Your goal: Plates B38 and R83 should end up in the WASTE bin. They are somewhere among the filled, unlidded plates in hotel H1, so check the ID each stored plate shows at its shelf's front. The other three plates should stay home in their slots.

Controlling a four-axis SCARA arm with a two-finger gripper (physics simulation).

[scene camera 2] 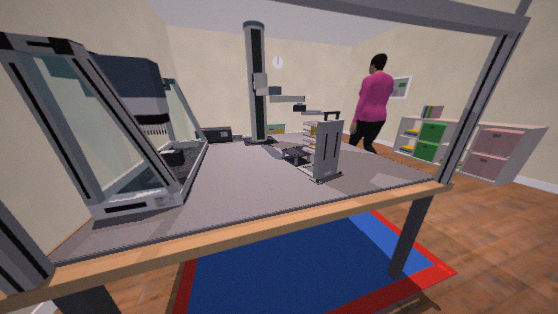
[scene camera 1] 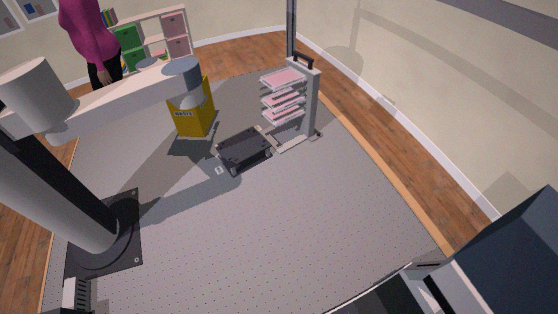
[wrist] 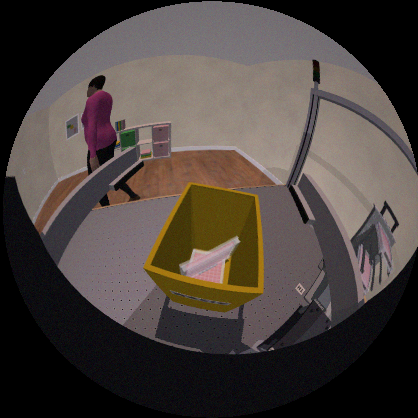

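Where they show: gripper, fingertip midpoint: point(scene camera 2: 322, 112) point(wrist: 215, 161); arm's base, link origin: point(scene camera 2: 259, 141) point(scene camera 1: 104, 235).
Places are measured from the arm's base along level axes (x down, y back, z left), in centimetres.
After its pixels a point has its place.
My gripper point(wrist: 215, 161) @[x -29.3, y -42.5, z 39.1 cm] is open and empty above the yellow WASTE bin point(scene camera 1: 186, 121) @[x -9.7, y -39.8, z 32.2 cm] point(wrist: 172, 235) @[x -18.5, y -38.2, z 40.6 cm]; the arm's end hides it in scene camera 1. In the wrist view, two pink filled plates lie inside the bin: a lower plate point(wrist: 209, 274) @[x -3.2, y -44.4, z 39.2 cm] rests near the bottom, and an upper plate point(wrist: 210, 256) @[x -11.6, y -44.0, z 39.7 cm] lies tilted across it. Their IDs are not readable. Hotel H1 point(scene camera 1: 311, 107) @[x -16.4, y -82.4, z 11.7 cm] point(scene camera 2: 328, 150) @[x -15.9, y -83.7, z 17.8 cm] stands beside the bin. It holds three pink plates, a top plate point(scene camera 1: 283, 78) @[x -27.8, y -73.7, z 15.5 cm], a middle plate point(scene camera 1: 283, 99) @[x -19.4, y -73.8, z 15.8 cm] and a low plate point(scene camera 1: 283, 115) @[x -15.2, y -72.4, z 12.7 cm]; their IDs are not readable.
A low black stand point(scene camera 1: 243, 149) @[x -7.3, y -56.9, z 10.7 cm] point(scene camera 2: 296, 155) @[x -7.3, y -64.0, z 10.4 cm] point(wrist: 300, 327) @[x -7.3, y -56.7, z 16.7 cm] sits between the bin and the hotel's base. A large glass-sided machine point(scene camera 2: 137, 202) @[x -5.4, y -85.1, z -58.1 cm] stands at the bench's other end. A person in a magenta top point(scene camera 1: 91, 35) point(scene camera 2: 374, 97) point(wrist: 99, 122) stands beyond the bench near a shelf unit.
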